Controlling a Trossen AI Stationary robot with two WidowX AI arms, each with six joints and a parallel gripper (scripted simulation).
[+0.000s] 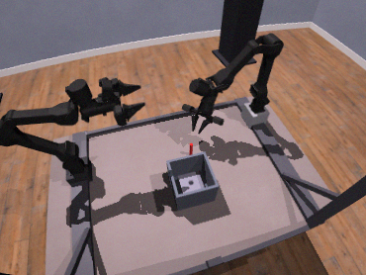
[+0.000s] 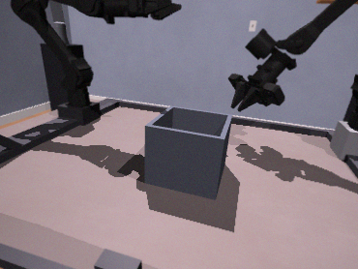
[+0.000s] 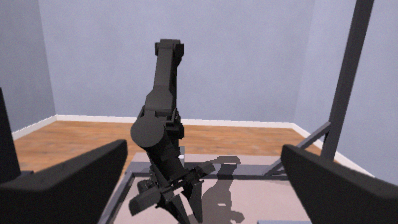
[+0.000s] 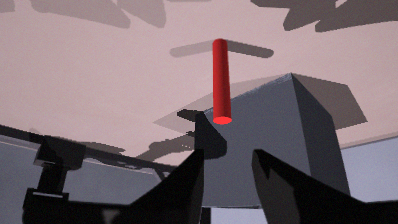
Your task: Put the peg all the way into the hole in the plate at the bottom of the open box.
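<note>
The red peg lies 40 mm behind my right hand, 50 mm to the left of it and 100 mm below it. The rest, counted from my right hand: light plate (200 mm behind, 120 mm to the left, 100 mm below).
</note>
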